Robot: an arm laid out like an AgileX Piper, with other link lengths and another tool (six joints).
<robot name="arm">
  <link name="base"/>
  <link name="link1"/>
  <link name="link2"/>
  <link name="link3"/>
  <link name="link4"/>
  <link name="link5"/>
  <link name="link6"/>
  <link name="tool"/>
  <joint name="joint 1" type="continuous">
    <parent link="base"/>
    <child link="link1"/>
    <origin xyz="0 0 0.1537" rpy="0 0 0"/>
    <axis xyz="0 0 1"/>
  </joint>
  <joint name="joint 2" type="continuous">
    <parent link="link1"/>
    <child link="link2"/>
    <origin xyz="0 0 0" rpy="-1.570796 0 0"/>
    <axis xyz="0 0 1"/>
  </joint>
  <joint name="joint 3" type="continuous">
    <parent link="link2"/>
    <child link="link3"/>
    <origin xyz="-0.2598 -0.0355 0" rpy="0 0 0"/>
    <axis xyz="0 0 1"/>
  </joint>
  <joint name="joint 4" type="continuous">
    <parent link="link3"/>
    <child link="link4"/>
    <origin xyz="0.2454 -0.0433 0" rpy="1.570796 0 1.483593"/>
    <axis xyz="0 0 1"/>
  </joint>
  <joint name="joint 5" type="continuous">
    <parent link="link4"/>
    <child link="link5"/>
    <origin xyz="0 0 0" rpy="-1.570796 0 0"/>
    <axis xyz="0 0 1"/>
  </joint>
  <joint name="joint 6" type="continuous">
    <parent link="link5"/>
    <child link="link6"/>
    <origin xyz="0 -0.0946 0" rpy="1.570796 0 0"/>
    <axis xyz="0 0 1"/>
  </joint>
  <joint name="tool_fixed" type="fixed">
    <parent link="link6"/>
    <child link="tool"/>
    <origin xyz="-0.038 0.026 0.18" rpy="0.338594 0 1.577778"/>
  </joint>
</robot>
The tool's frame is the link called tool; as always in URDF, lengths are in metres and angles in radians. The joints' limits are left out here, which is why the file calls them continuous.
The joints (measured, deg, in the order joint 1, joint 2, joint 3, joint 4, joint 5, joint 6), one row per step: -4.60 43.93 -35.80 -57.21 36.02 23.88; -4.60 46.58 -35.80 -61.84 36.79 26.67; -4.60 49.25 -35.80 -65.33 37.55 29.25; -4.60 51.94 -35.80 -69.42 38.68 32.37; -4.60 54.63 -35.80 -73.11 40.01 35.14; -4.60 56.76 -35.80 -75.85 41.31 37.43; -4.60 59.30 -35.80 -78.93 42.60 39.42; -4.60 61.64 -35.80 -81.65 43.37 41.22; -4.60 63.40 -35.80 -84.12 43.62 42.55; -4.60 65.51 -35.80 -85.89 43.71 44.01; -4.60 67.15 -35.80 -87.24 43.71 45.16; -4.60 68.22 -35.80 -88.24 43.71 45.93; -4.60 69.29 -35.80 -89.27 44.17 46.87; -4.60 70.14 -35.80 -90.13 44.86 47.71; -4.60 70.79 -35.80 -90.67 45.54 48.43; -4.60 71.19 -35.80 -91.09 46.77 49.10
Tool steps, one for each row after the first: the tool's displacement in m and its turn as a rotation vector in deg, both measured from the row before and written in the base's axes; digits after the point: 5 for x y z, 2 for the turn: 0.00410 -0.00979 -0.00646 -2.36 1.81 -1.31; 0.00411 -0.00782 -0.00822 -1.46 1.73 -1.19; 0.00339 -0.00945 -0.00658 -1.80 1.50 -1.48; 0.00279 -0.00915 -0.00703 -1.78 1.60 -1.45; 0.00151 -0.00766 -0.00540 -1.31 1.15 -1.34; 0.00251 -0.00740 -0.00669 -1.86 1.68 -1.01; 0.00368 -0.00474 -0.00615 -1.54 1.39 -0.44; 0.00432 -0.00216 -0.00369 -1.46 1.00 0.22; 0.00461 -0.00117 -0.00781 -0.63 1.17 0.12; 0.00370 -0.00050 -0.00634 -0.42 0.88 0.18; 0.00254 -0.00027 -0.00391 -0.36 0.57 0.18; 0.00133 -0.00197 -0.00320 -0.50 0.47 -0.25; 0.00027 -0.00274 -0.00190 -0.54 0.31 -0.48; -0.00034 -0.00263 -0.00140 -0.35 0.16 -0.57; -0.00229 -0.00459 0.00082 -0.58 -0.06 -1.08
